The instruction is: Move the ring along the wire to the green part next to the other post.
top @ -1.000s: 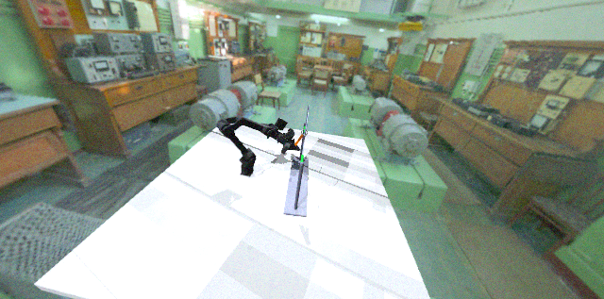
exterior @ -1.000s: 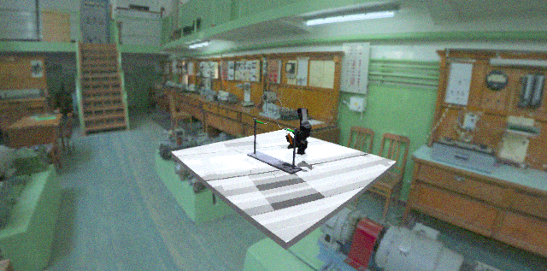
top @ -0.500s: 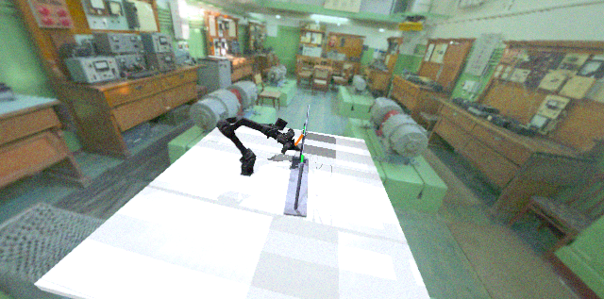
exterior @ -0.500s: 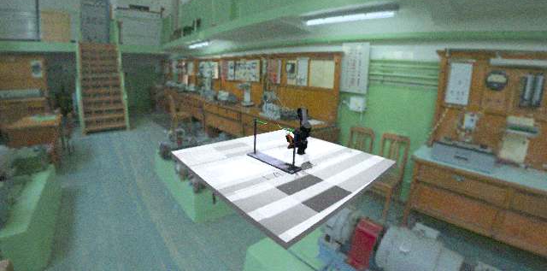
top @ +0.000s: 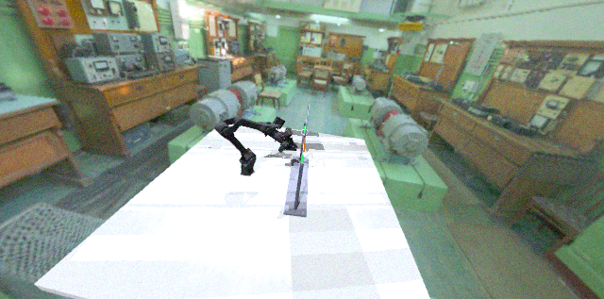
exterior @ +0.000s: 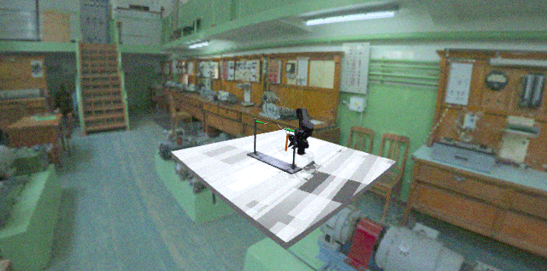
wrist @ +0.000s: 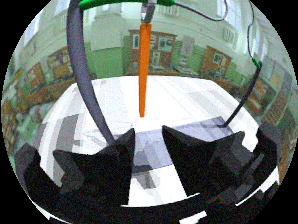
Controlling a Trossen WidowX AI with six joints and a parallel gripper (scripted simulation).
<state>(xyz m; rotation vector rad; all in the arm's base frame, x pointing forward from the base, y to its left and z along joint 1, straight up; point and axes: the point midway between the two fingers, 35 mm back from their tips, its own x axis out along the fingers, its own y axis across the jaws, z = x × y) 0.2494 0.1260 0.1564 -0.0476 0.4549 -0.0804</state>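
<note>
Now: the ring with orange handle 3 cm ahead of my gripper tip and 8 cm above it.
</note>
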